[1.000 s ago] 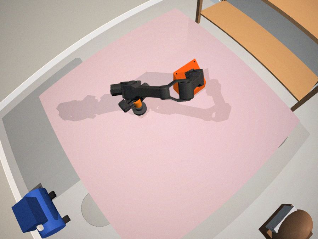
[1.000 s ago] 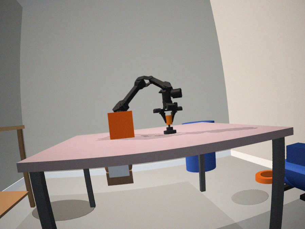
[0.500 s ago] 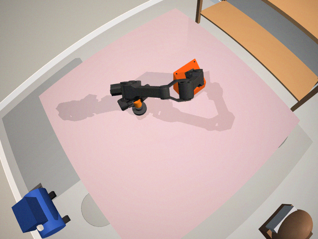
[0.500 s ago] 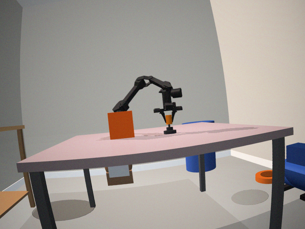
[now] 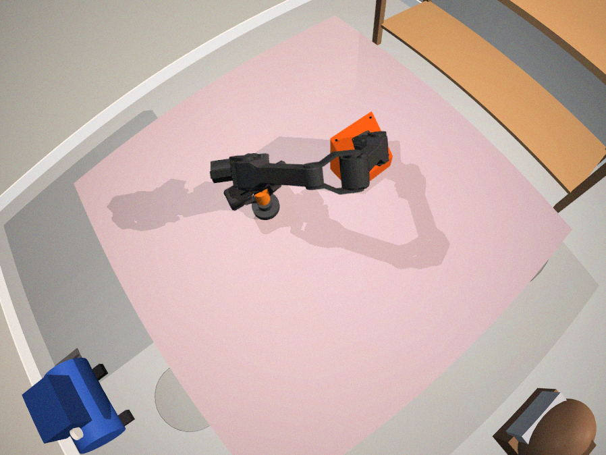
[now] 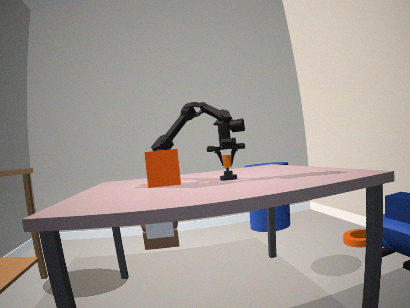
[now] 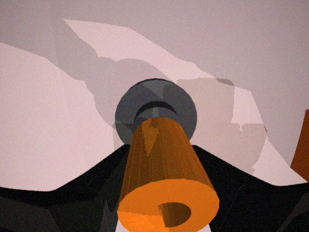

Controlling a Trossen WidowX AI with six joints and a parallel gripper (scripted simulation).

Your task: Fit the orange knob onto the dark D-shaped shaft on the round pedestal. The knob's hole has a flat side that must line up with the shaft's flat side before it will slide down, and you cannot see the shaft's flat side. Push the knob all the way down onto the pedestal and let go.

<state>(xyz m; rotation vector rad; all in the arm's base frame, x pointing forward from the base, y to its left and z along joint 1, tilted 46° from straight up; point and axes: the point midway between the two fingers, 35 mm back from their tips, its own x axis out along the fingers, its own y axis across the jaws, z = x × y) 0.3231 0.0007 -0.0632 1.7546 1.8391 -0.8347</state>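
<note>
The orange knob is 2 cm above my gripper tip. Also, from my gripper tip: pedestal: 4 cm below.
</note>
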